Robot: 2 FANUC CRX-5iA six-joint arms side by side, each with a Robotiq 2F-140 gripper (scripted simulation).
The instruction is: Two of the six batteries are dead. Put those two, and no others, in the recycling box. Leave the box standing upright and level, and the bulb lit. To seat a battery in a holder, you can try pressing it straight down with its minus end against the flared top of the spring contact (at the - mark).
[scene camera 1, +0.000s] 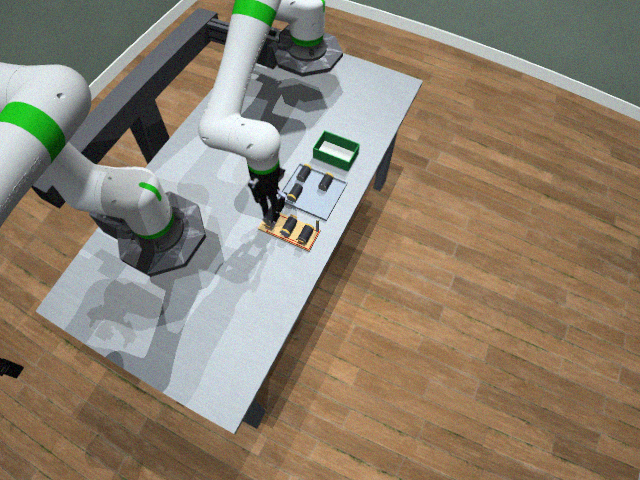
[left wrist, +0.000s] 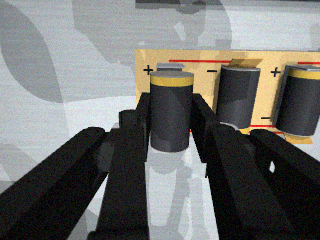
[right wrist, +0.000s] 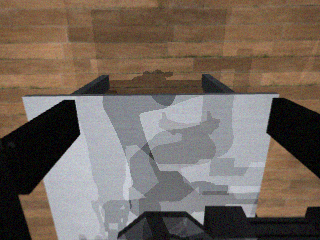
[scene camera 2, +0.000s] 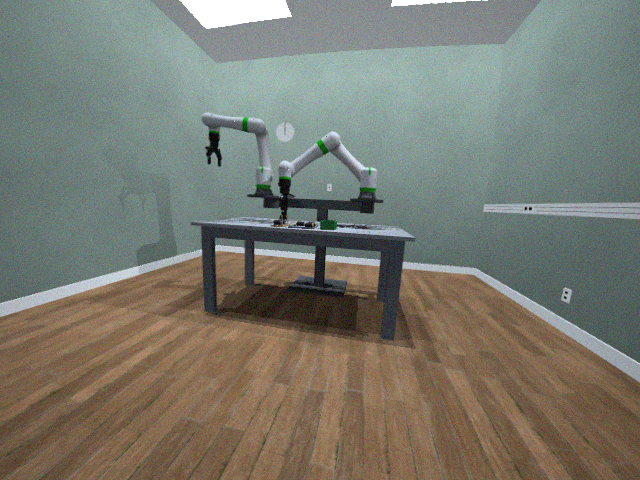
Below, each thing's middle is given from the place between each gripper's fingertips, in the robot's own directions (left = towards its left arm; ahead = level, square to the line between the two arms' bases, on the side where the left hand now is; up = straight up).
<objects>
Now: the tray [scene camera 1: 311, 198] 190 mm to the left of my left hand [scene camera 1: 271, 216], 80 mm below it and 60 mm ahead of it.
My right hand is 97 cm to the right of the tray, 50 cm above it and 25 cm short of it.
</objects>
